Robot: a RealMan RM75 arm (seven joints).
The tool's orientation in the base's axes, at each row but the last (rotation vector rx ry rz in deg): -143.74 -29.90 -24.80; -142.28 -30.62 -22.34; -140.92 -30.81 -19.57; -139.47 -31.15 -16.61; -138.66 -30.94 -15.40; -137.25 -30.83 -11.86; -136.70 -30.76 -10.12; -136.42 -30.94 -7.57; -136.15 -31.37 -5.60; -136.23 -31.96 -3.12; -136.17 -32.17 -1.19; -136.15 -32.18 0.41
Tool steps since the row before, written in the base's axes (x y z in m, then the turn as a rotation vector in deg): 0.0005 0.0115 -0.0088 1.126 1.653 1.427; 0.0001 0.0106 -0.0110 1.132 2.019 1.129; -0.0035 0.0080 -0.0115 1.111 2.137 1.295; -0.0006 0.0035 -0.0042 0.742 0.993 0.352; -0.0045 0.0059 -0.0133 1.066 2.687 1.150; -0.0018 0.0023 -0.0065 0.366 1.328 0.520; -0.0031 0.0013 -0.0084 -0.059 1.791 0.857; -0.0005 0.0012 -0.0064 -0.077 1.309 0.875; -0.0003 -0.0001 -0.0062 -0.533 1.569 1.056; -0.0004 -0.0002 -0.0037 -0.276 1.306 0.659; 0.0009 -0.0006 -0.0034 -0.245 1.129 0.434; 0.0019 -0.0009 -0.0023 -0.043 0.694 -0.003
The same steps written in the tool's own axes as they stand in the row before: 0.0000 -0.0049 0.0136 2.010 -1.413 -0.002; -0.0011 -0.0029 0.0150 2.007 -1.550 0.449; -0.0048 -0.0018 0.0135 2.083 -1.730 0.386; -0.0008 -0.0006 0.0054 1.087 -0.571 0.392; -0.0064 0.0010 0.0138 2.160 -2.070 0.853; -0.0027 0.0014 0.0064 0.909 -1.064 0.457; -0.0046 0.0028 0.0073 0.766 -1.761 0.507; -0.0015 0.0028 0.0057 0.587 -1.451 0.183; -0.0016 0.0037 0.0047 0.305 -1.925 0.247; -0.0011 0.0023 0.0027 0.365 -1.399 0.355; 0.0000 0.0029 0.0021 0.288 -1.127 0.412; 0.0010 0.0028 0.0009 0.236 -0.481 0.443
